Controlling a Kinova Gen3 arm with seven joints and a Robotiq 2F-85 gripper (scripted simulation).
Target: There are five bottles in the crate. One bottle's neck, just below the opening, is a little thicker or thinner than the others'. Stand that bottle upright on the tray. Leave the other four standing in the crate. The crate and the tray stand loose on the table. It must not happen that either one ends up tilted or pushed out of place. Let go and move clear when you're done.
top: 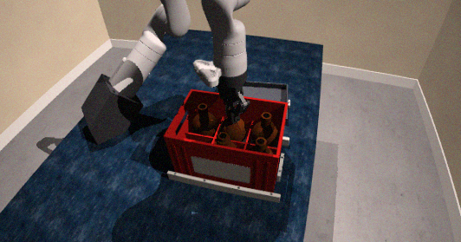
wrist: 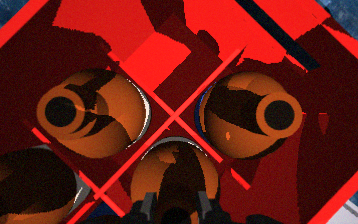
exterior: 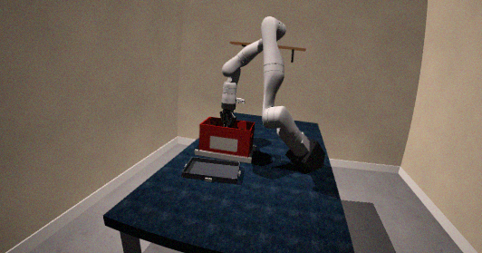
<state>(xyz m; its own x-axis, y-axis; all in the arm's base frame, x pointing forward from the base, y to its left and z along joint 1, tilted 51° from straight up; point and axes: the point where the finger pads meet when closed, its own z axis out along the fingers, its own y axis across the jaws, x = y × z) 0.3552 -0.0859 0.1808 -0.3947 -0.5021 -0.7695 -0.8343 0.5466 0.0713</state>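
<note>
My gripper is now 7 cm above the crate, 4 cm to the left of it and 2 cm short of it. Also, from my hand: grey tray (22 cm to the left, 14 cm below, 7 cm behind).
</note>
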